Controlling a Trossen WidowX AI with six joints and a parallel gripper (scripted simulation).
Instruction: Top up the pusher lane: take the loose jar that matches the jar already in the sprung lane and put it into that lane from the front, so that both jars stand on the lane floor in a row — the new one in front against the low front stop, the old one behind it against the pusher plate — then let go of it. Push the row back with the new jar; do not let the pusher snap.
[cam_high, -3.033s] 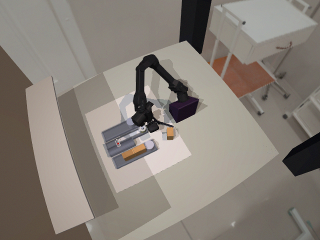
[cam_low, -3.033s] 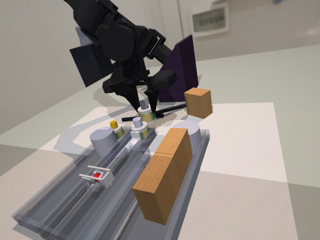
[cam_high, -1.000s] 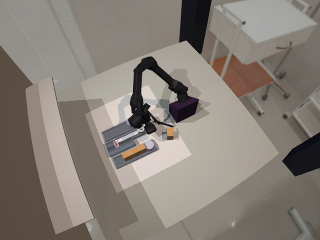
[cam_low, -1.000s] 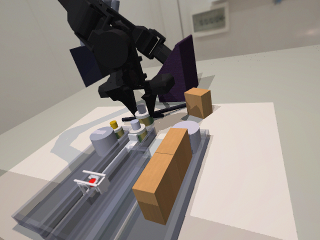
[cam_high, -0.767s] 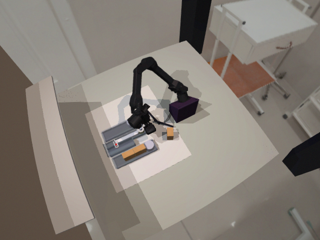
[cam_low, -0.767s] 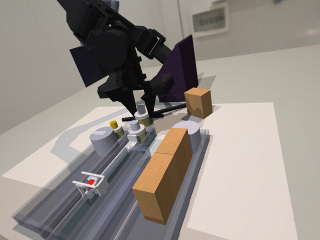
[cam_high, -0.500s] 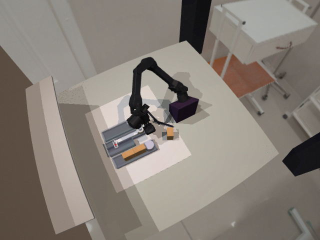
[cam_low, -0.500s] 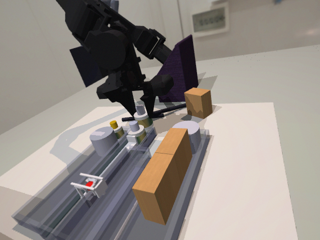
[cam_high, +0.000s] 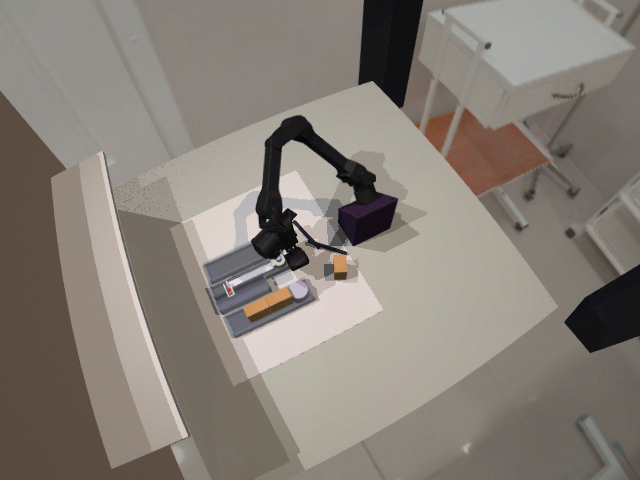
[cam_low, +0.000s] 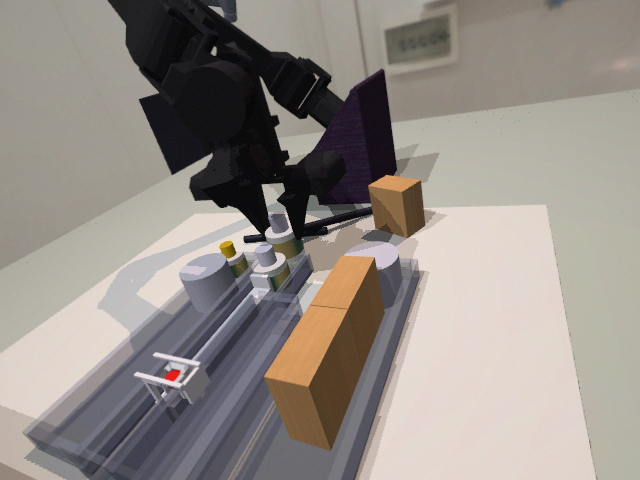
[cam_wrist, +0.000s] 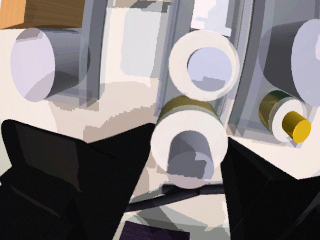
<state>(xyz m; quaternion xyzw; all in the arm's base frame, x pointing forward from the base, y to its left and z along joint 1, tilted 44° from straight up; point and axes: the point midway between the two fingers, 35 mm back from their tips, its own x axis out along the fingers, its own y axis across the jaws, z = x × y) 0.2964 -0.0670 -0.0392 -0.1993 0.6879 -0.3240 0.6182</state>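
Now: the white mat 8 cm ahead of my gripper tip, 3 cm to the right of it and 5 cm below it. Round my gripper tip: white pusher plate 16 cm ahead, 1 cm to the left; wooden block 11 cm behind, 13 cm to the left, 2 cm below; clear lane tray 17 cm ahead, 3 cm below.
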